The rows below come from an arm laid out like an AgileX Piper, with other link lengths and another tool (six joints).
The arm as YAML. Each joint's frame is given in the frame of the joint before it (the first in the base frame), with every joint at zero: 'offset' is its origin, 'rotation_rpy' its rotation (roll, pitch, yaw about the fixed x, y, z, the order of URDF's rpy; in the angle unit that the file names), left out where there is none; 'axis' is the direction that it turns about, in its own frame. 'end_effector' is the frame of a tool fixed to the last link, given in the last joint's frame.
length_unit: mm
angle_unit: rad
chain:
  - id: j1
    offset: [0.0, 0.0, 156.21]
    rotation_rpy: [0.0, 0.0, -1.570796]
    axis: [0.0, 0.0, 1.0]
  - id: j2
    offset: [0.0, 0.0, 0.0]
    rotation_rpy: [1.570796, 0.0, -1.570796]
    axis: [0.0, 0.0, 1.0]
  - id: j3
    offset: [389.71, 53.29, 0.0]
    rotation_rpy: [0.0, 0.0, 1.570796]
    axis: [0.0, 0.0, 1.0]
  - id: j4
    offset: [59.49, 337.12, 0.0]
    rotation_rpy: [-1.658, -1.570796, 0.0]
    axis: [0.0, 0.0, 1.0]
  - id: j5
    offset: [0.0, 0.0, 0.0]
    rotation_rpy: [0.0, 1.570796, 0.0]
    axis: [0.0, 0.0, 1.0]
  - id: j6
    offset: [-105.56, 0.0, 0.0]
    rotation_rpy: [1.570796, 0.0, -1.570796]
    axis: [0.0, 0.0, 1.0]
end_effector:
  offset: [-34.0, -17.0, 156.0]
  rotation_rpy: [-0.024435, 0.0, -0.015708]
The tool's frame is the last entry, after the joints.
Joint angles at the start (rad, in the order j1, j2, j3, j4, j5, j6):
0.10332, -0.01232, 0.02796, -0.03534, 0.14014, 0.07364
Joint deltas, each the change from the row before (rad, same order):
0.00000, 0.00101, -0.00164, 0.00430, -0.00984, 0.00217
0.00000, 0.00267, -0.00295, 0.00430, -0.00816, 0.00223
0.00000, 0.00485, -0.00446, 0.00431, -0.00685, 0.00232
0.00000, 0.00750, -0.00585, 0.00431, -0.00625, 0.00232
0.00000, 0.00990, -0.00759, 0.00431, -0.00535, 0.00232
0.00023, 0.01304, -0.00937, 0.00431, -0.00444, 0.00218
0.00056, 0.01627, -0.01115, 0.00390, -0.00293, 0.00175
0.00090, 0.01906, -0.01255, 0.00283, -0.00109, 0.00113
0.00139, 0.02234, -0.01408, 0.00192, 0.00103, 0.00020
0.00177, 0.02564, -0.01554, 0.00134, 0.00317, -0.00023
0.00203, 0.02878, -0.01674, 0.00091, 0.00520, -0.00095
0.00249, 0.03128, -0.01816, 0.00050, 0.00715, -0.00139
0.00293, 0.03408, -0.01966, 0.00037, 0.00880, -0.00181
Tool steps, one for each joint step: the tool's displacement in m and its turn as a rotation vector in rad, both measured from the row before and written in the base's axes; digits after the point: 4 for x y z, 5 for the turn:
-0.0002, 0.0000, 0.0032, 0.00748, -0.00976, 0.00050
0.0000, 0.0000, 0.0032, 0.00733, -0.00773, 0.00043
0.0001, 0.0000, 0.0033, 0.00724, -0.00575, 0.00037
0.0004, 0.0000, 0.0034, 0.00705, -0.00390, 0.00034
0.0006, 0.0000, 0.0037, 0.00689, -0.00235, 0.00030
0.0010, 0.0001, 0.0039, 0.00652, -0.00010, 0.00049
0.0014, 0.0002, 0.0039, 0.00538, 0.00276, 0.00076
0.0018, 0.0003, 0.0037, 0.00337, 0.00580, 0.00102
0.0024, 0.0005, 0.0033, 0.00113, 0.00946, 0.00147
0.0030, 0.0007, 0.0029, -0.00032, 0.01331, 0.00184
0.0036, 0.0009, 0.0023, -0.00192, 0.01713, 0.00213
0.0041, 0.0011, 0.0020, -0.00313, 0.02005, 0.00264
0.0047, 0.0013, 0.0017, -0.00406, 0.02291, 0.00316

